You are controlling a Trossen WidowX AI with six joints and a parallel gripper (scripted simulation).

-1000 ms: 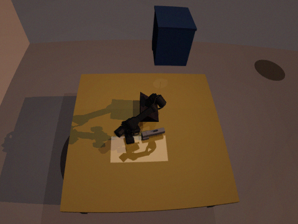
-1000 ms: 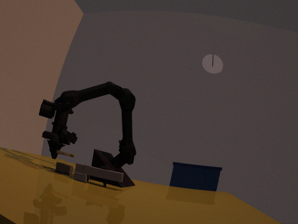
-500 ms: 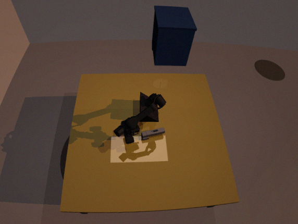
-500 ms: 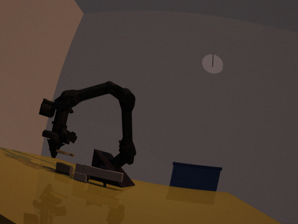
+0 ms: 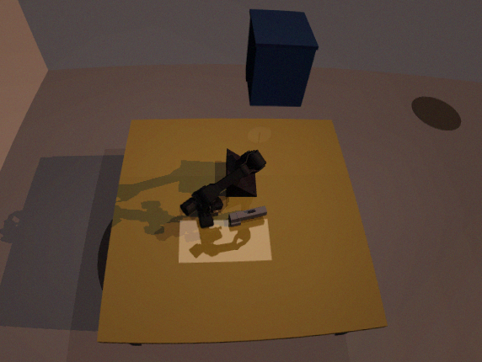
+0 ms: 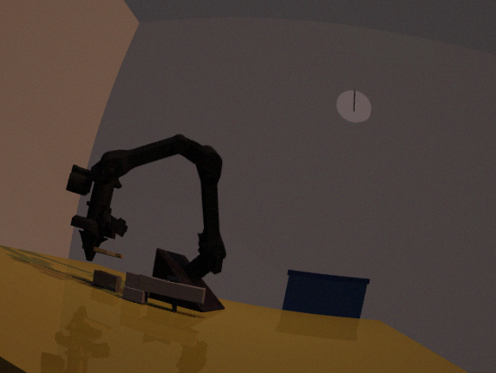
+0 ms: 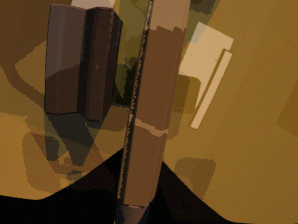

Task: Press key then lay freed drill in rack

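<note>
My gripper tip is now 10 mm past the drill stub, 40 mm to the right of it and 30 mm below it. The rest, counted from my gripper tip: grey housing: 10 mm behind, 210 mm to the left, 20 mm below; dark key: 10 mm behind, 240 mm to the left, 10 mm below; dark block: 50 mm behind, 30 mm to the left, 40 mm below.
</note>
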